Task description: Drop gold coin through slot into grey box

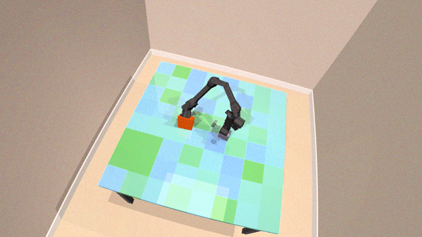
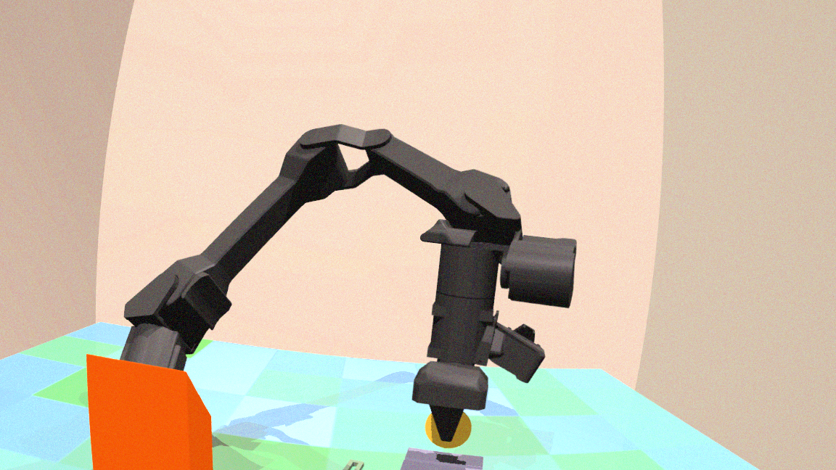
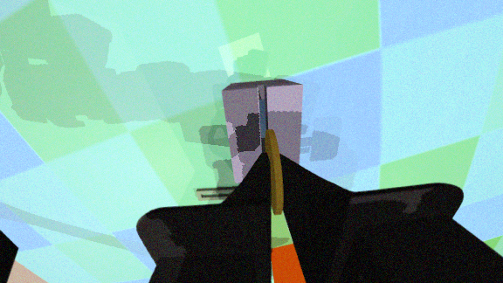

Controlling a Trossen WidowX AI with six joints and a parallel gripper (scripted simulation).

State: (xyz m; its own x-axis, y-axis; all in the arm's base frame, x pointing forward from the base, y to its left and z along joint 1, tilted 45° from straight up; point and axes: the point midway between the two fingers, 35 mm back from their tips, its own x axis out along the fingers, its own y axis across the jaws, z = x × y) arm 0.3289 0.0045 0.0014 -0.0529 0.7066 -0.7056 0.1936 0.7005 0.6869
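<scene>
Right now my gripper tip is 1 cm below the gold coin.
</scene>
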